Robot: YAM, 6 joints.
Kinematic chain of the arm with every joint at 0, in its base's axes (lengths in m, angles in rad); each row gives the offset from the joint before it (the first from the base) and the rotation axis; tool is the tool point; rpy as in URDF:
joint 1: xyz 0 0 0.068 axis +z
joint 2: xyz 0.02 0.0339 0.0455 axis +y
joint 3: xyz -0.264 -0.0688 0 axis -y
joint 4: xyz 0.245 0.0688 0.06 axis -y
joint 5: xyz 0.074 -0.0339 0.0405 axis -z
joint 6: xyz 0.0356 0 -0.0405 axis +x
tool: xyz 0 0 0 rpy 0 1.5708 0
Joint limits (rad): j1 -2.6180..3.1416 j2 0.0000..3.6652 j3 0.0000..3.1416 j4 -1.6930..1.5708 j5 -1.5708..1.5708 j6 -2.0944..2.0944
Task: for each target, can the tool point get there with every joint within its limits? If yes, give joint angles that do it. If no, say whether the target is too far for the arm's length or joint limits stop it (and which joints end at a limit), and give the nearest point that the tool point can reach.
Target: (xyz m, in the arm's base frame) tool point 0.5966 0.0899 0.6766
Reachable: no: too far | nearest point 0.4650 0.0701 0.5482 | short by 0.185 m
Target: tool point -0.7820 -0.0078 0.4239
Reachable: no: too far | nearest point -0.5996 -0.0012 0.3496 | short by 0.197 m
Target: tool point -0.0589 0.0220 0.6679
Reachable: yes | joints -0.6302 0.9186 2.1163 -0.0816 0.4973 -1.4881
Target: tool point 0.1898 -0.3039 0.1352
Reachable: yes | joints -1.1017 2.0357 1.2790 -0.8234 -1.1144 -0.2058
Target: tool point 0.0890 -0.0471 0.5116
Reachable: yes | joints -0.5069 0.8594 1.5830 -0.8063 -0.0573 1.0555
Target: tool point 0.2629 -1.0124 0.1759
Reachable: no: too far | nearest point 0.1620 -0.6240 0.1515 | short by 0.402 m
